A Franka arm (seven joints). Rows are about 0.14 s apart.
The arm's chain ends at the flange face. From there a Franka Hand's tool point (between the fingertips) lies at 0.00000 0.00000 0.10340 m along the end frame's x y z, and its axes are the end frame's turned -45 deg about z.
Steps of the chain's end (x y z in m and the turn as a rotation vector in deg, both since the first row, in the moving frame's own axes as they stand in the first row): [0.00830 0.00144 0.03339 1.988 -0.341 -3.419]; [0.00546 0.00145 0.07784 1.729 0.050 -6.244]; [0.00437 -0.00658 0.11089 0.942 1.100 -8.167]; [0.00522 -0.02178 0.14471 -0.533 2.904 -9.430]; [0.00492 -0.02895 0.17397 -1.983 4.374 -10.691]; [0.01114 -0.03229 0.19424 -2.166 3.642 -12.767]
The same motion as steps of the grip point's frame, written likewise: [0.00686 0.00385 0.03333 1.647 1.165 -3.419]; [0.00498 0.00262 0.07779 1.187 1.258 -6.244]; [0.01035 -0.00155 0.11086 -0.112 1.444 -8.167]; [0.02246 -0.00759 0.14457 -2.430 1.677 -9.430]; [0.02773 -0.00922 0.17361 -4.495 1.691 -10.691]; [0.03340 -0.00782 0.19396 -4.107 1.044 -12.767]
